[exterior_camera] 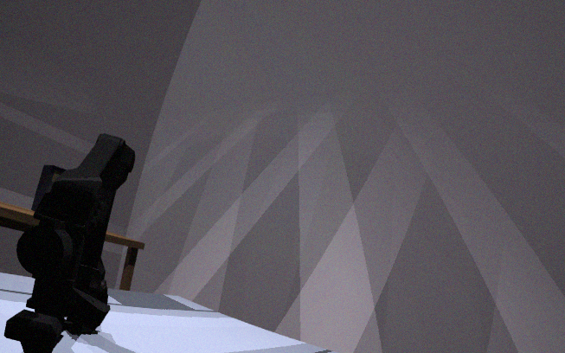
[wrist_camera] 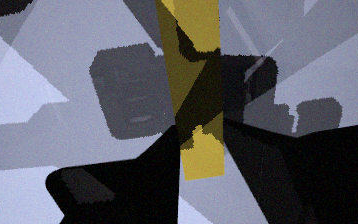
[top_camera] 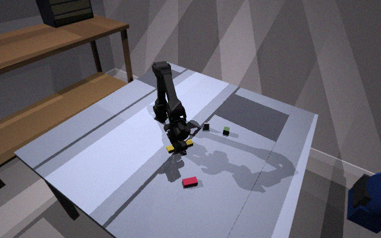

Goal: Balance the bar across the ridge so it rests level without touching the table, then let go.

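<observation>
The green cube is 270 mm to the left of my gripper tip, 180 mm ahead of it and 10 mm above it. Also, from my gripper tip: red flat block 180 mm ahead, 130 mm to the right; yellow bar 20 mm to the left, 20 mm ahead.
</observation>
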